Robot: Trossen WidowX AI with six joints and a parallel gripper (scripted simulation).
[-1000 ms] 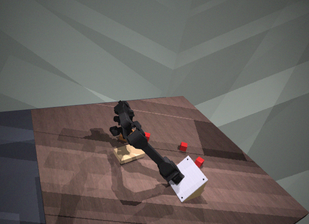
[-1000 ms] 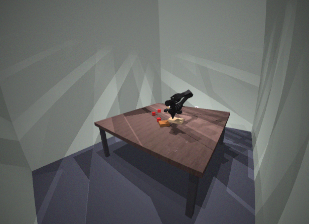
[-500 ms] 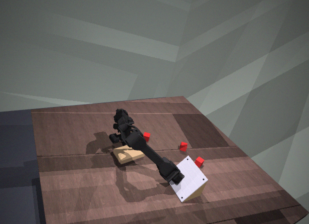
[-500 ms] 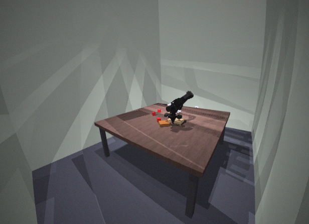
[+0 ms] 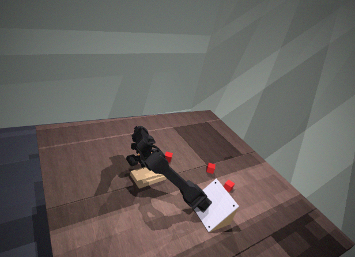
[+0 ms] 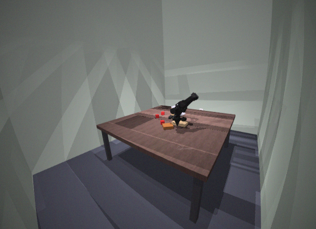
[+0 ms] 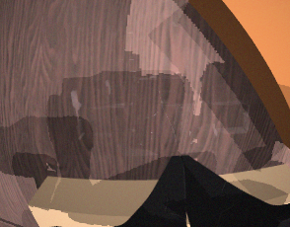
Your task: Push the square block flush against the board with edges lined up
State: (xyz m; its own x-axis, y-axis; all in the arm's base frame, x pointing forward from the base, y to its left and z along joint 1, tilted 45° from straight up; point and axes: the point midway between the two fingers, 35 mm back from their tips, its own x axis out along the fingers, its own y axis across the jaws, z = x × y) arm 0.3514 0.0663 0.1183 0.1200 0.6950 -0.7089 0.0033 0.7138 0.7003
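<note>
Right now the pale board is 70 mm behind my gripper tip and 10 mm above it. The rest, counted from my gripper tip: square block (80 mm to the right, 70 mm ahead, 10 mm above).
</note>
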